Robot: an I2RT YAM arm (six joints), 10 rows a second.
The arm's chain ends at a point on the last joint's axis. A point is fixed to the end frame.
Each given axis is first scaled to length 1.
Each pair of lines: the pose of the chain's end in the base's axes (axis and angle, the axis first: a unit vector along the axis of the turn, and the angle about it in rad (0 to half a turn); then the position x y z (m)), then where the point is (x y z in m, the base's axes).
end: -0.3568 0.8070 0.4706 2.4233 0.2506 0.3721 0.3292
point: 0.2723 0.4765 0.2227
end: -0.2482 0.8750 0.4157 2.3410 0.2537 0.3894 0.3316
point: 0.2984 0.4814 0.2209
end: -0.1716 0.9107 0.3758 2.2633 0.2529 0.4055 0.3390
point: 0.3145 0.4864 0.2278
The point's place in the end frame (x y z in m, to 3 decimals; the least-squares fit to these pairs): 0.056 -0.023 0.138
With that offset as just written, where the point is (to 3 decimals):
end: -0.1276 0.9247 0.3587 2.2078 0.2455 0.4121 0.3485
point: 0.317 0.487 0.239
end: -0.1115 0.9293 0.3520 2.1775 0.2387 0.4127 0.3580
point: 0.315 0.485 0.250
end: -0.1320 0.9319 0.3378 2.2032 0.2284 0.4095 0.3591
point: 0.302 0.479 0.247
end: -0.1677 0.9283 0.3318 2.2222 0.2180 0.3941 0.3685
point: 0.288 0.464 0.255
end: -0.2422 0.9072 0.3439 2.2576 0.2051 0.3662 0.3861
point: 0.267 0.441 0.271
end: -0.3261 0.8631 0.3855 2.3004 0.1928 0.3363 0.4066
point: 0.243 0.423 0.294
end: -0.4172 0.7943 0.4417 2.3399 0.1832 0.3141 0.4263
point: 0.217 0.415 0.320
